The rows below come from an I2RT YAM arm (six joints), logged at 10 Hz.
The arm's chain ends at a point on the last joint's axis. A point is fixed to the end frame.
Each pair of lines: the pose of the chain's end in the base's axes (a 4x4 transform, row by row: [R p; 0 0 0 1], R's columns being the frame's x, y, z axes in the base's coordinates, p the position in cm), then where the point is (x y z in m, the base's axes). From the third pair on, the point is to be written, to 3 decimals.
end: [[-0.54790 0.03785 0.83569 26.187], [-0.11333 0.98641 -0.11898 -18.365], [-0.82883 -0.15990 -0.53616 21.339], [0 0 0 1]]
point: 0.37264 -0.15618 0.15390
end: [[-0.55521 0.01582 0.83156 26.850], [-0.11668 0.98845 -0.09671 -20.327], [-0.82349 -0.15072 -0.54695 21.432], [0 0 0 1]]
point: 0.37798 -0.17297 0.15382
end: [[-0.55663 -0.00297 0.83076 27.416], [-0.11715 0.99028 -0.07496 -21.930], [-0.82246 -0.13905 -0.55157 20.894], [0 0 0 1]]
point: 0.383 -0.186 0.148
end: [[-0.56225 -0.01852 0.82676 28.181], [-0.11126 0.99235 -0.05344 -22.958], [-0.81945 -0.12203 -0.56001 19.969], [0 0 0 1]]
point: 0.389 -0.194 0.139
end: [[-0.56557 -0.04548 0.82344 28.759], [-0.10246 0.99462 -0.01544 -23.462], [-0.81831 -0.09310 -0.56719 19.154], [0 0 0 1]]
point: 0.394 -0.194 0.131
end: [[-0.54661 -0.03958 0.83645 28.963], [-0.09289 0.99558 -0.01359 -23.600], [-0.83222 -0.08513 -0.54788 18.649], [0 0 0 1]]
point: 0.397 -0.196 0.129
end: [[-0.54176 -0.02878 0.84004 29.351], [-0.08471 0.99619 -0.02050 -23.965], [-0.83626 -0.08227 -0.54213 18.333], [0 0 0 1]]
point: 0.402 -0.200 0.126
